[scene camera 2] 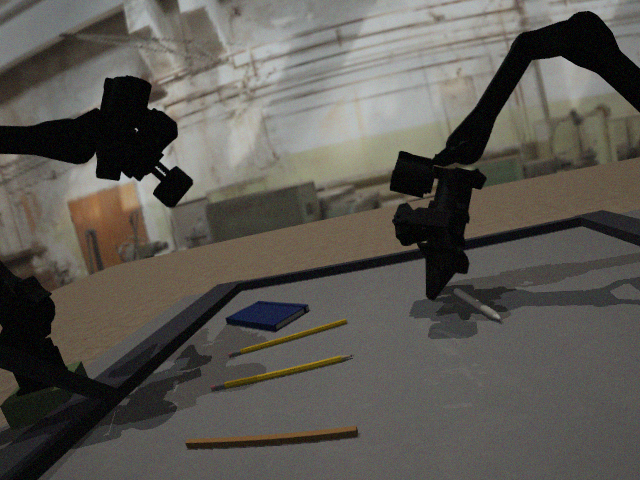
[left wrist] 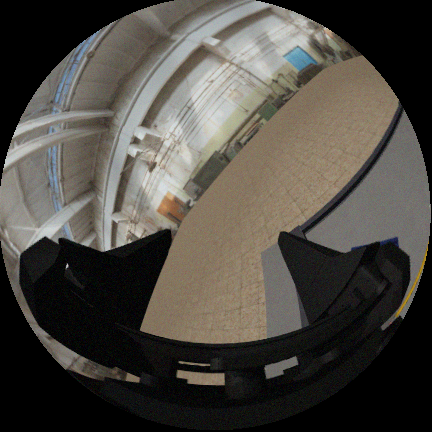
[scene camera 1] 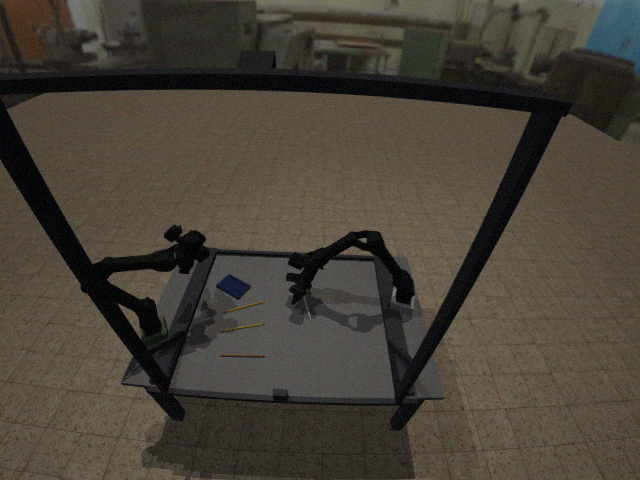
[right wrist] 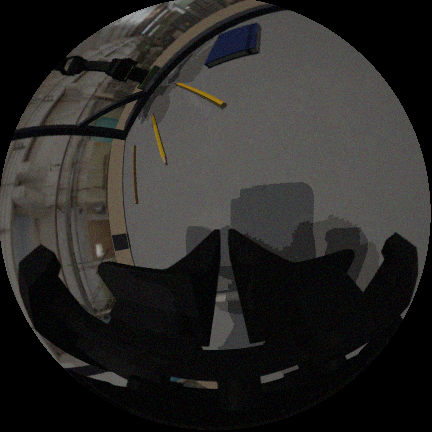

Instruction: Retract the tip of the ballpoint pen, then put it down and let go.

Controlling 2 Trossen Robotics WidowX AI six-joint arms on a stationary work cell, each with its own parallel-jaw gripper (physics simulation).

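Pixels of known places: left gripper, fingertip midpoint: [scene camera 2: 158,167] [left wrist: 226,236]; right gripper, fingertip midpoint: [scene camera 2: 430,298] [scene camera 1: 292,304] [right wrist: 223,234]; left arm's base at its link origin: [scene camera 1: 152,328] [right wrist: 144,76]; right arm's base at its link origin: [scene camera 1: 403,297].
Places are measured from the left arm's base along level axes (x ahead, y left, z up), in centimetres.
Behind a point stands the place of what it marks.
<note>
The pale ballpoint pen [scene camera 1: 308,308] {y -18.4, x 63.6, z -3.0 cm} [scene camera 2: 478,305] {y -19.2, x 62.5, z -3.1 cm} lies on the grey table; its tapered end points toward the front in both scene views, with a small dark point in scene camera 2. Its rear end is near the right gripper and partly hidden in scene camera 1. My right gripper [scene camera 1: 295,301] {y -14.2, x 57.9, z -1.4 cm} [scene camera 2: 432,297] {y -14.2, x 57.9, z -1.4 cm} [right wrist: 223,234] {y -14.2, x 57.9, z -1.4 cm} is shut and empty, low beside the pen's rear end; a short stretch of pen [right wrist: 227,296] {y -19.6, x 62.6, z -2.9 cm} shows through the gap behind its fingertips. My left gripper [scene camera 1: 190,249] [scene camera 2: 135,139] [left wrist: 226,236] {y 17.8, x 25.9, z 28.2 cm} is open and empty, high above the table's left edge.
A blue notebook [scene camera 1: 233,286] {y 9.1, x 37.9, z -2.8 cm} [scene camera 2: 267,315] {y 7.2, x 37.9, z -2.8 cm} [right wrist: 235,45] {y 6.3, x 41.3, z -2.8 cm} lies at the back left. Two yellow pencils [scene camera 1: 245,307] {y -4.5, x 38.9, z -3.7 cm} [scene camera 1: 242,328] {y -14.0, x 34.1, z -3.4 cm} [scene camera 2: 289,338] {y -4.3, x 38.5, z -3.6 cm} [scene camera 2: 283,372] {y -14.4, x 34.7, z -3.5 cm} and an orange-brown stick [scene camera 1: 242,355] {y -26.3, x 29.6, z -3.5 cm} [scene camera 2: 271,438] {y -26.7, x 30.0, z -3.3 cm} lie in front of it. A dark frame [scene camera 1: 485,242] {y -70.2, x 71.5, z 73.7 cm} surrounds the table.
</note>
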